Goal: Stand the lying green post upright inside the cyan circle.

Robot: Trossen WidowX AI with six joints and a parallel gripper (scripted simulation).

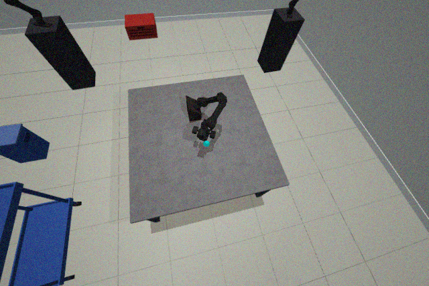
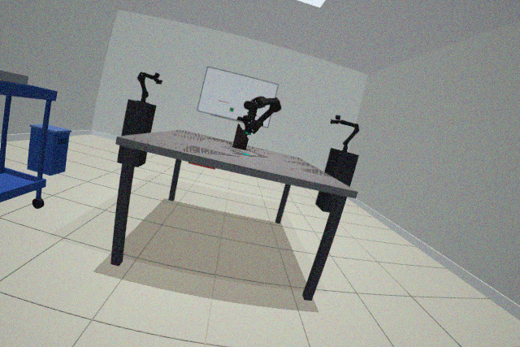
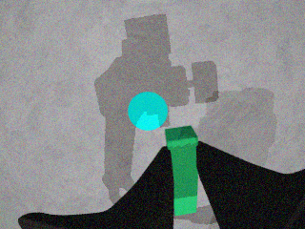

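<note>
Now: the cyan circle 3 cm to the left of my gripper tip and 15 cm below it. The rest, counted from my gripper tip: green post 2 cm behind, 1 cm to the left.
</note>
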